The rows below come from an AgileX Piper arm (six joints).
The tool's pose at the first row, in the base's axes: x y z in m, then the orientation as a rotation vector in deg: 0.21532, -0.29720, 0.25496, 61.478, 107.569, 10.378
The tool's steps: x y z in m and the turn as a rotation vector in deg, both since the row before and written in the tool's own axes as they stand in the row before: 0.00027, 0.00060, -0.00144, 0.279, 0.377, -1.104; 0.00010, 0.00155, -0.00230, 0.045, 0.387, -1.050; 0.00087, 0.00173, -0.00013, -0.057, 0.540, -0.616; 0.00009, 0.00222, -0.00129, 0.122, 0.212, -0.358; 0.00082, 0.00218, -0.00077, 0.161, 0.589, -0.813; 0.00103, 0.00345, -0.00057, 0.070, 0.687, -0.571; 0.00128, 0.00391, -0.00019, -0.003, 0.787, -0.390
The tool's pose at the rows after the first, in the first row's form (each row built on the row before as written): 0.21451, -0.29621, 0.25589, 60.642, 108.537, 9.698; 0.21364, -0.29450, 0.25790, 59.695, 109.417, 9.270; 0.21439, -0.29274, 0.25825, 59.111, 110.190, 9.268; 0.21469, -0.29089, 0.26001, 58.863, 110.587, 9.065; 0.21520, -0.28869, 0.26096, 58.229, 111.553, 8.770; 0.21655, -0.28555, 0.26223, 57.780, 112.466, 8.750; 0.21838, -0.28202, 0.26331, 57.470, 113.363, 8.954
